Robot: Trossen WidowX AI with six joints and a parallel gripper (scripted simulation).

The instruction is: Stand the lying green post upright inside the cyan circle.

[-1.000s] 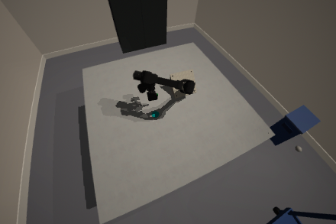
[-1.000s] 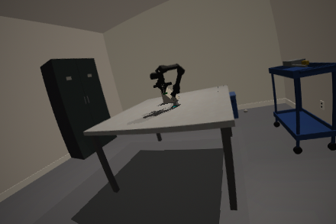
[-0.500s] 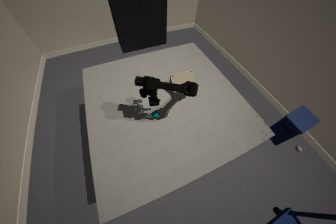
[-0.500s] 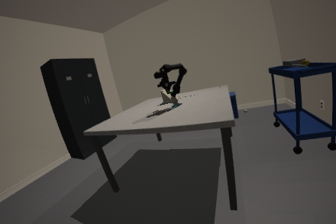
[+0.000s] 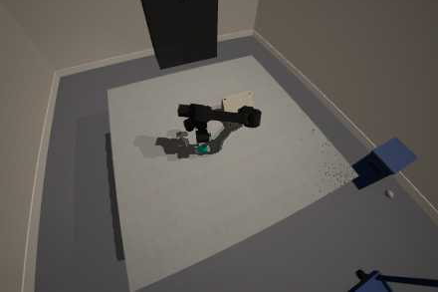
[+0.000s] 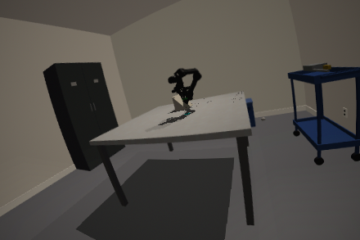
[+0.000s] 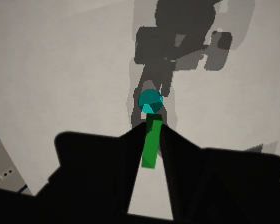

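Now: the cyan circle 140 mm below my gripper tip. Round my gripper tip: green post 20 mm behind, 10 mm to the left.
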